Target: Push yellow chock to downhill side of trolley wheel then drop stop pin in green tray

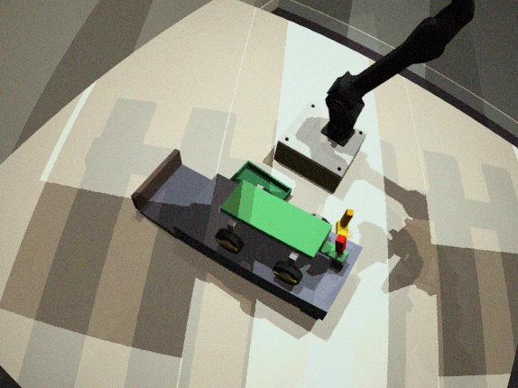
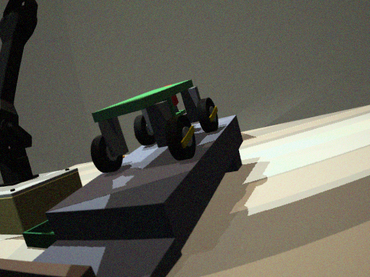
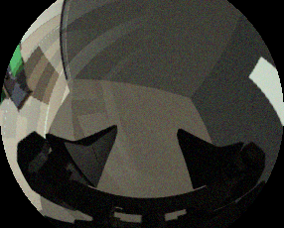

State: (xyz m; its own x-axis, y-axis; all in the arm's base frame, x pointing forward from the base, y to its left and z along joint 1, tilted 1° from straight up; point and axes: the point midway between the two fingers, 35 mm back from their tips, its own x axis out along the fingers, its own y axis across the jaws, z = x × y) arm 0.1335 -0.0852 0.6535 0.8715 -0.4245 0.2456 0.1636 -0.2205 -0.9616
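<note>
My gripper tip is 71 cm above the yellow chock, 23 cm to the right of it and 2 cm short of it. The rest, counted from my gripper tip: trolley: 62 cm below, 16 cm ahead, 13 cm to the left; red-headed stop pin: 60 cm below, 25 cm to the left, 13 cm ahead; ramp: 68 cm below, 16 cm ahead, 13 cm to the left.
</note>
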